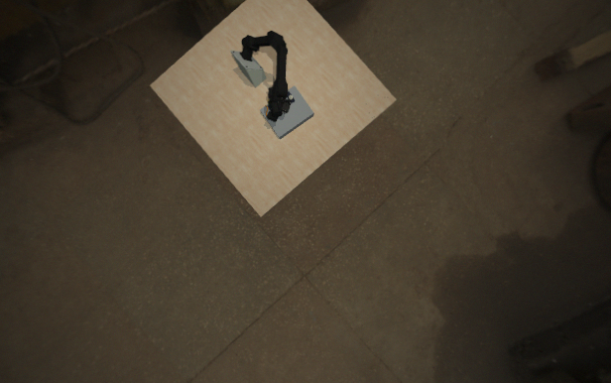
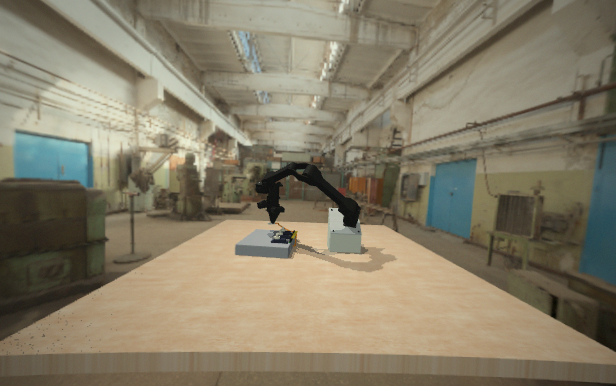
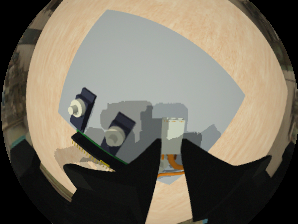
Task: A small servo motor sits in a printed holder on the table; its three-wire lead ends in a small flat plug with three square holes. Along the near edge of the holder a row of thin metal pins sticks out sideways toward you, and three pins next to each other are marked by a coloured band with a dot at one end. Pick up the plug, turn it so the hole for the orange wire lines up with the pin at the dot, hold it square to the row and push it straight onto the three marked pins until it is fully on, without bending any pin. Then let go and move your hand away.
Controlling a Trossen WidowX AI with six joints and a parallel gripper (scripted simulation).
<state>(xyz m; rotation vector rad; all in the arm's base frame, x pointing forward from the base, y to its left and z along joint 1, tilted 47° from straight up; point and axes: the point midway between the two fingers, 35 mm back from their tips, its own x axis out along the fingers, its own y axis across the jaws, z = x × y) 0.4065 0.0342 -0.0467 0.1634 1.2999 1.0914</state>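
Now: gripper tip 12 cm past the yellow band, 4 cm to the right of it and 4 cm above it. From my gripper tip the other things lie so: grey printed holder: 9 cm below, 5 cm to the left, 4 cm ahead.
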